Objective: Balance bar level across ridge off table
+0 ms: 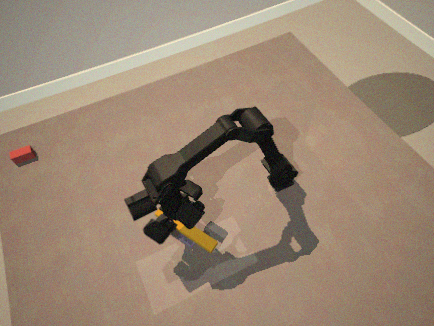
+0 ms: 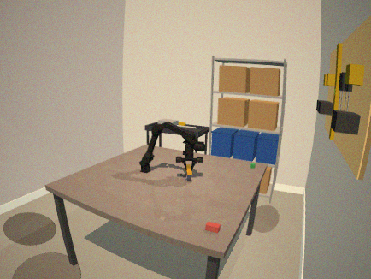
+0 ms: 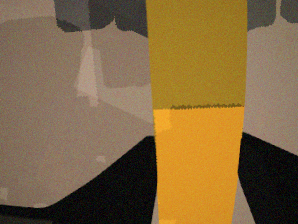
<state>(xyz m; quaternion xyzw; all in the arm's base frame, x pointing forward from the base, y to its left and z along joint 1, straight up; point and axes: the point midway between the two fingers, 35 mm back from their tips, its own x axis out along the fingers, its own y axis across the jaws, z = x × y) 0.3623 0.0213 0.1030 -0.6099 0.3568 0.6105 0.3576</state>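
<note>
The yellow bar is 20 mm to the left of my gripper tip and 10 mm behind it. Also, from my gripper tip: red block 520 mm to the right, 380 mm ahead, 50 mm below; small green block 480 mm to the left, 380 mm ahead, 50 mm below.
</note>
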